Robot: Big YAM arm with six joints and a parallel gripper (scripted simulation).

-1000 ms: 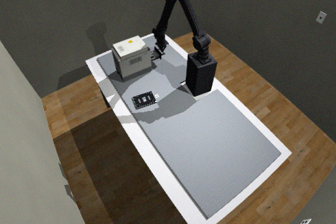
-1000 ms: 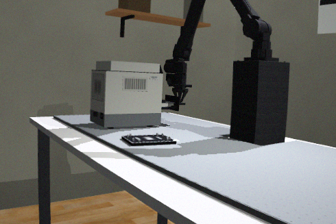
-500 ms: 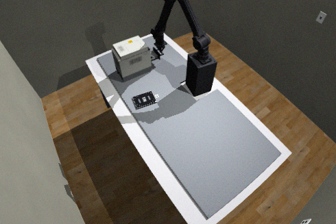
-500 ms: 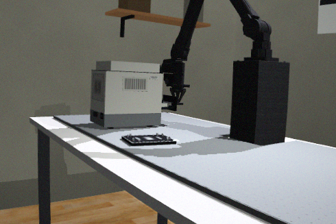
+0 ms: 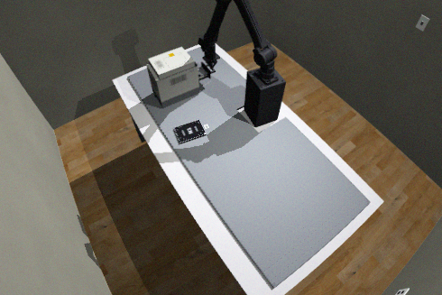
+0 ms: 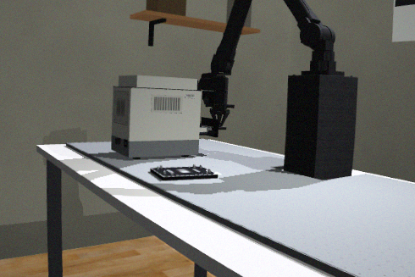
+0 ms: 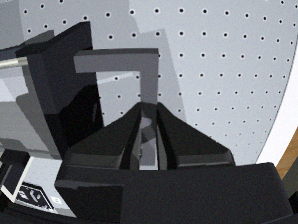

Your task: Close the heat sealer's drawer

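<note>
The sealing frame is 120 mm ahead of my hand.
</note>
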